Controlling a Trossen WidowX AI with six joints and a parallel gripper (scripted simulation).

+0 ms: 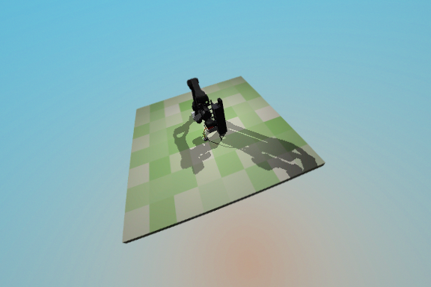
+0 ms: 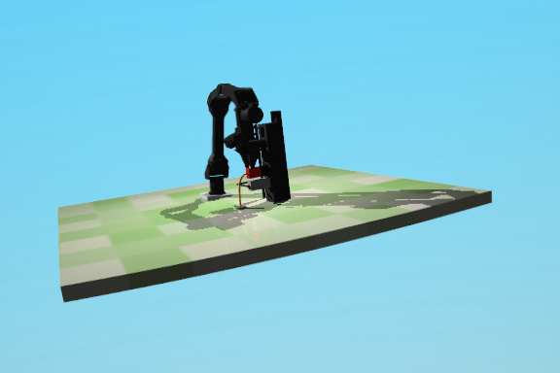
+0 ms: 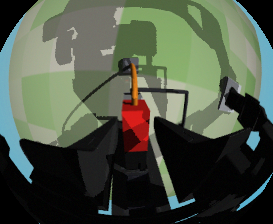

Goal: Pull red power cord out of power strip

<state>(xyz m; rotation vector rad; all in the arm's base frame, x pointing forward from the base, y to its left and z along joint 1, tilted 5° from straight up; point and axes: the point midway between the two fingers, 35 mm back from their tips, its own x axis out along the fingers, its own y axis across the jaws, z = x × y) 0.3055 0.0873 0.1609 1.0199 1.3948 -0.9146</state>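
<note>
Now: gripper tip 1 cm past the red plug, 3 cm to the right of it and 1 cm above it. Also, from my gripper tip: black power strip 3 cm behind, 10 cm to the left, 1 cm above.
</note>
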